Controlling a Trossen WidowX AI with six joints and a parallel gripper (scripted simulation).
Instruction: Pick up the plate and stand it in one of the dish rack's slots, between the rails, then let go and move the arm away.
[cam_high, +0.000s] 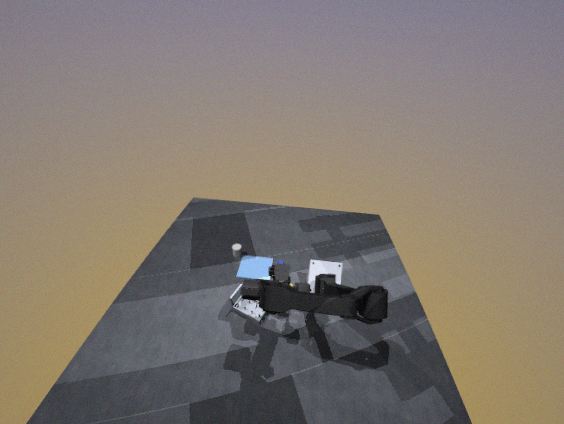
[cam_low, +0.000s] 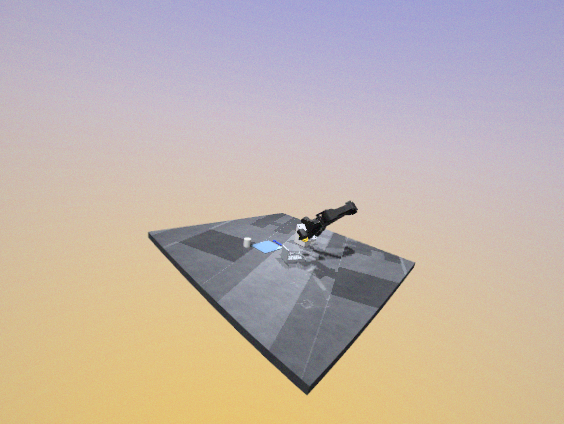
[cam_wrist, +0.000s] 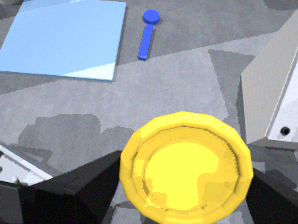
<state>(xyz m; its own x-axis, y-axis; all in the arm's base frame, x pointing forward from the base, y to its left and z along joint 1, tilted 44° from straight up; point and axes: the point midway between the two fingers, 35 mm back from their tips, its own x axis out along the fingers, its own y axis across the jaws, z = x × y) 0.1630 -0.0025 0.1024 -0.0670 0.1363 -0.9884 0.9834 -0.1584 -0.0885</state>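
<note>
My gripper tip is now 13 cm short of the grey dish rack, 7 cm above it and 3 cm to the right of it. Round my gripper tip: yellow plate: 1 cm above; light blue mat: 18 cm to the right, 12 cm ahead, 9 cm below; blue utensil: 19 cm to the right, 9 cm below, 1 cm ahead.
</note>
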